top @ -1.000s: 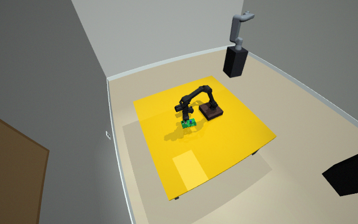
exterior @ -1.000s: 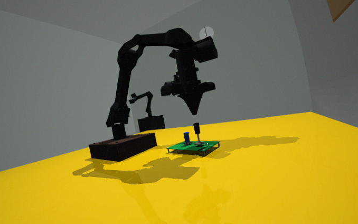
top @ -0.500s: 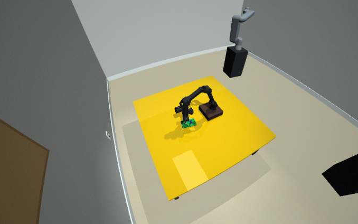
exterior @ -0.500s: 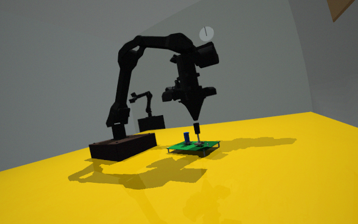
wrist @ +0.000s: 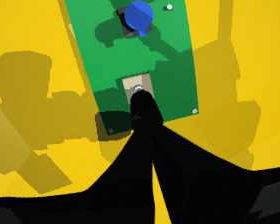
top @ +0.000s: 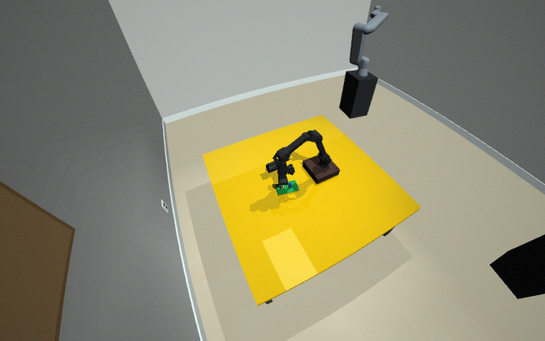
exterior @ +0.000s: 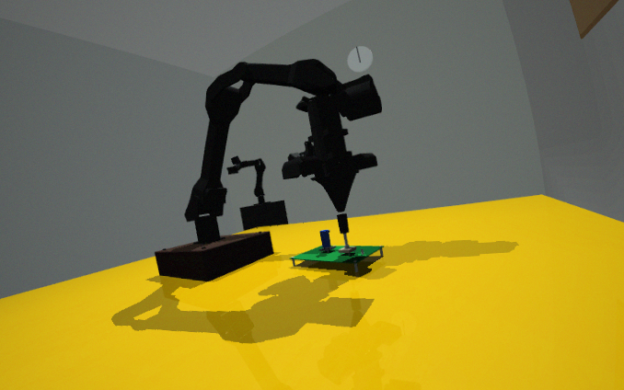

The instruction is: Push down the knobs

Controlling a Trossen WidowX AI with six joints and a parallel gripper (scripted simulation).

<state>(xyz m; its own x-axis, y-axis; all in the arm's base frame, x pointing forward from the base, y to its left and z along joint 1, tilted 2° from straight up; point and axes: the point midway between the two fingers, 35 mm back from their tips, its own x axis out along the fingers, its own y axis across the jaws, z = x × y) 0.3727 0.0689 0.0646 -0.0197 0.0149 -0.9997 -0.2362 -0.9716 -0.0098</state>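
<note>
Now: gripper tip 20 mm above the black knob. Also, from my gripper tip: blue knob 60 mm behind, 10 mm to the left, 50 mm below.
</note>
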